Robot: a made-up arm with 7 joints. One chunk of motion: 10 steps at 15 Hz.
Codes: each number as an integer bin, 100 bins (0 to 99) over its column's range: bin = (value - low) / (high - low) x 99, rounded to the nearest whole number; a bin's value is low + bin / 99 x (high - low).
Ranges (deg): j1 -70..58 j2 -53..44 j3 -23..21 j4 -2..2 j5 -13..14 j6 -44..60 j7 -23..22
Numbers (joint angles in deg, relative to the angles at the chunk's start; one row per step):
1: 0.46 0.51 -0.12 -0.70 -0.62 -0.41 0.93
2: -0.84 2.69 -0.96 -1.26 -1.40 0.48 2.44
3: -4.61 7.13 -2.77 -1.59 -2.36 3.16 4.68
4: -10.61 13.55 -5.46 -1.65 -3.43 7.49 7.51
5: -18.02 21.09 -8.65 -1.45 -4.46 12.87 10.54
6: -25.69 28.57 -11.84 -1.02 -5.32 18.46 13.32
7: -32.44 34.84 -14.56 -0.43 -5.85 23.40 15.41
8: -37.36 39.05 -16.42 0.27 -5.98 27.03 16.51
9: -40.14 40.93 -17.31 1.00 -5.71 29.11 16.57
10: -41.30 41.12 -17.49 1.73 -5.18 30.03 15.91
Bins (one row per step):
1: 54 55 51 32 45 41 53
2: 53 57 50 18 43 42 56
3: 51 61 46 10 39 45 61
4: 46 68 39 9 35 49 67
5: 40 76 32 14 31 54 74
6: 34 83 25 24 28 59 80
7: 29 90 19 39 26 64 85
8: 25 94 15 56 26 68 87
9: 23 96 13 74 27 70 87
10: 22 96 12 92 29 70 86

